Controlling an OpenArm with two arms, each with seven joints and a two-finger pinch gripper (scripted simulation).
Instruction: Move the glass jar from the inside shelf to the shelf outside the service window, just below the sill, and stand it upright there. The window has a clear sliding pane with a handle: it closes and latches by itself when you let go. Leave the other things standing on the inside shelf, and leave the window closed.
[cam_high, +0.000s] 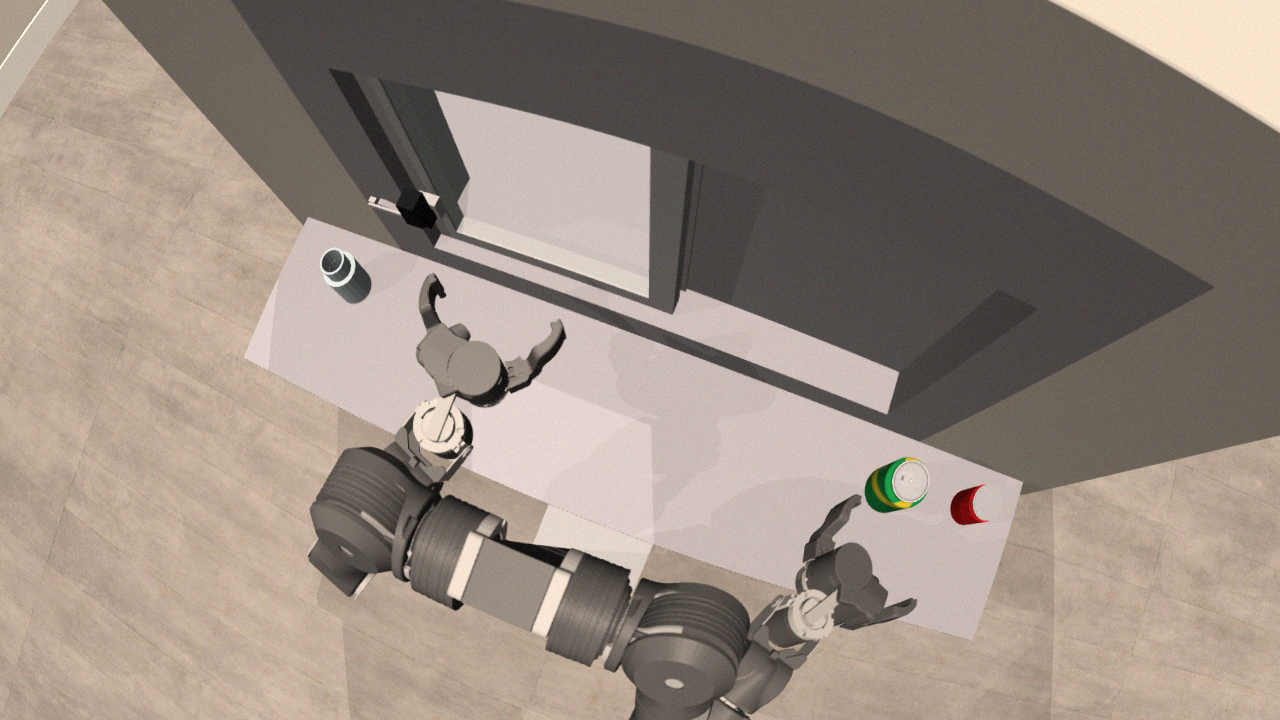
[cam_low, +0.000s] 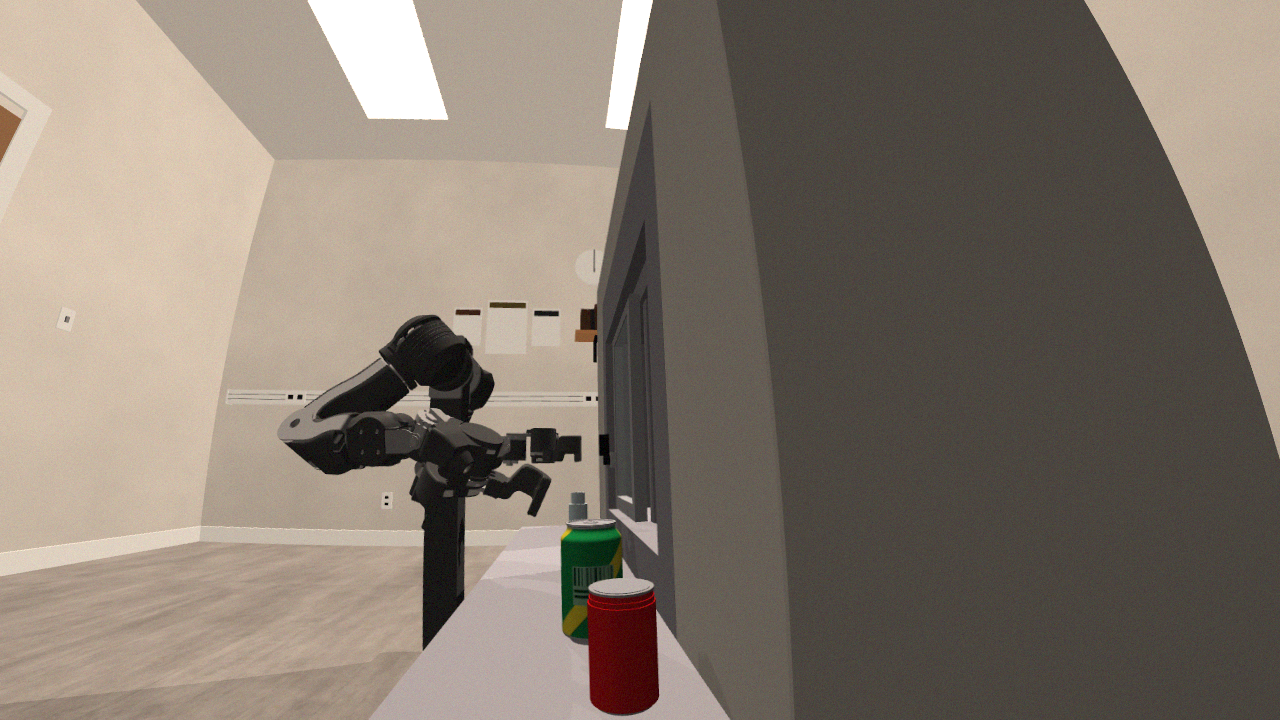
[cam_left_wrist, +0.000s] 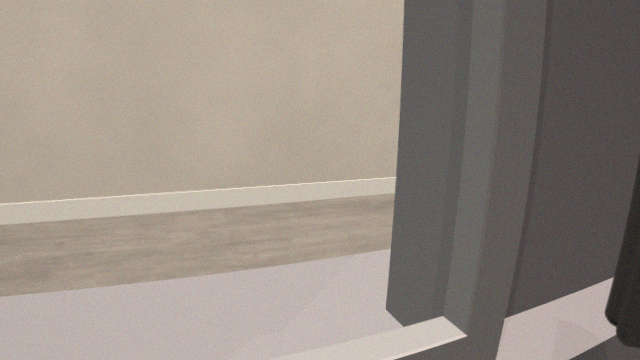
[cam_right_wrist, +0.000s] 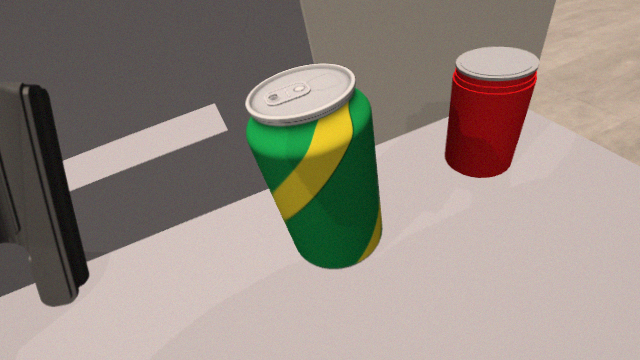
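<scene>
Now: the red can 11 cm ahead of my right hand, 15 cm to the right of it and 9 cm below it. The rest, counted from my right hand: sill: 24 cm ahead, 36 cm to the left, 10 cm below; upright: 26 cm ahead, 36 cm to the left, 16 cm above; black handle: 17 cm ahead, 70 cm to the left, 8 cm above.
</scene>
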